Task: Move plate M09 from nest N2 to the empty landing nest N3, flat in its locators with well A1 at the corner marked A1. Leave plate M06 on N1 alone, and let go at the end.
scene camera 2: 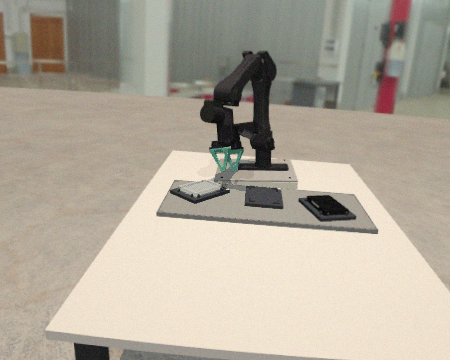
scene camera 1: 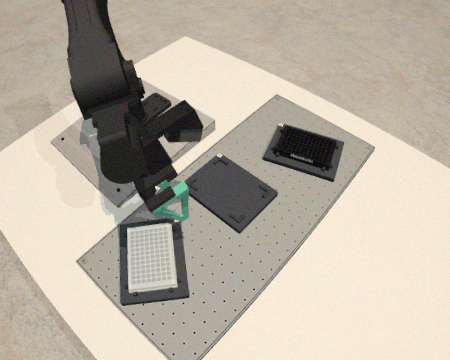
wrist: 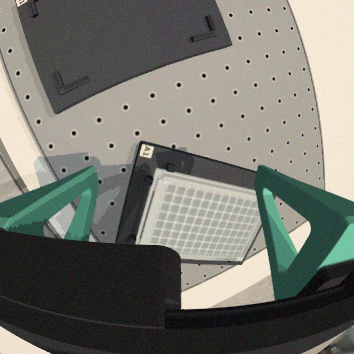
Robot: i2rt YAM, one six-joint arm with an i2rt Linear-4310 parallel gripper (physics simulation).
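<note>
A white well plate [scene camera 1: 151, 257] [scene camera 2: 200, 188] [wrist: 205, 217] lies on a dark nest [scene camera 1: 155, 298] [wrist: 131, 200], whose A1 label [wrist: 146, 151] shows in the wrist view. A black well plate [scene camera 1: 307, 145] [scene camera 2: 326, 204] lies on another nest [scene camera 1: 300, 168]. No plate or nest numbers are readable, so I cannot tell which plate is M09. The empty nest [scene camera 1: 232, 192] [scene camera 2: 264, 197] [wrist: 125, 40] lies between them, its corner locators bare. My gripper [scene camera 1: 172, 212] [scene camera 2: 228, 170] [wrist: 176, 173] is open and empty, above the board beside the white plate's labelled end. Part of that plate is hidden in the wrist view.
All three nests stand on a grey perforated board [scene camera 1: 215, 300] [scene camera 2: 225, 216] [wrist: 200, 105] on a cream table [scene camera 1: 350, 260] [scene camera 2: 225, 280]. The arm's base plate [scene camera 1: 75, 150] [scene camera 2: 285, 176] is behind the board, close to the white plate's nest and the empty nest.
</note>
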